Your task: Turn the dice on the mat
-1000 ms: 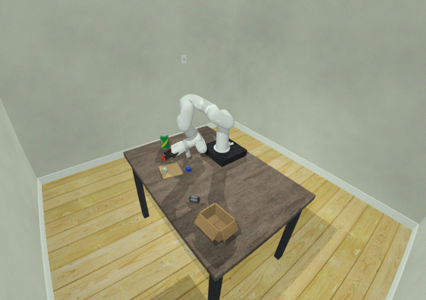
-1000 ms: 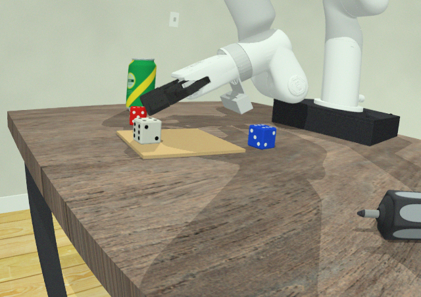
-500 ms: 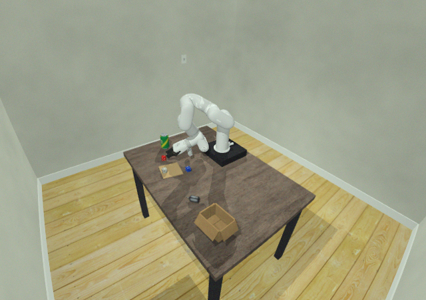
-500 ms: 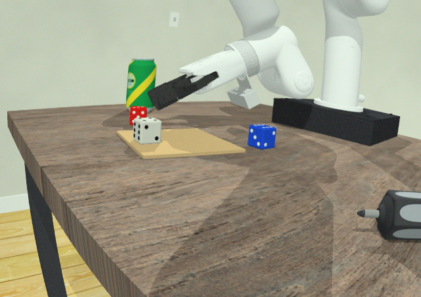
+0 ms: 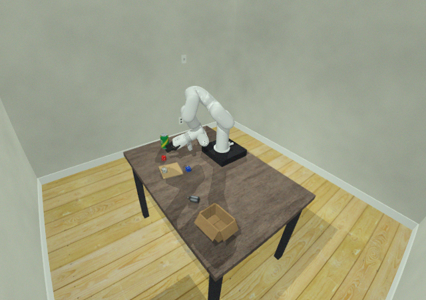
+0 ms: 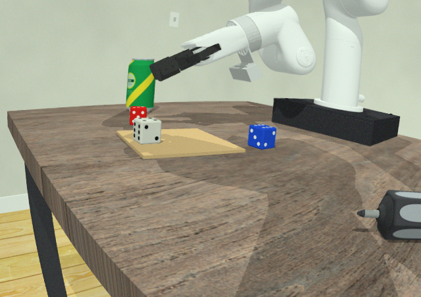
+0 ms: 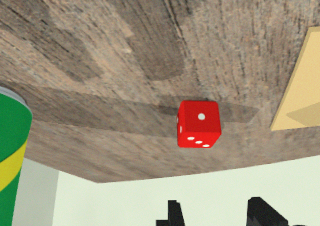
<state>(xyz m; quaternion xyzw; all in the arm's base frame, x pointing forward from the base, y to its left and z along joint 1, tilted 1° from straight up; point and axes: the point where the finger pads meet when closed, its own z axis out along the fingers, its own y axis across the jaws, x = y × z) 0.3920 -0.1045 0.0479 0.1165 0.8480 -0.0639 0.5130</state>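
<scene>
Right now the red die is 40 mm ahead of my hand, 10 mm to the right of it and 90 mm below it. Also, from my hand: green can (20 mm behind, 170 mm to the right, 40 mm below); then white die (80 mm ahead, 130 mm to the left, 80 mm below); then tan mat (30 mm ahead, 130 mm to the left, 100 mm below).
</scene>
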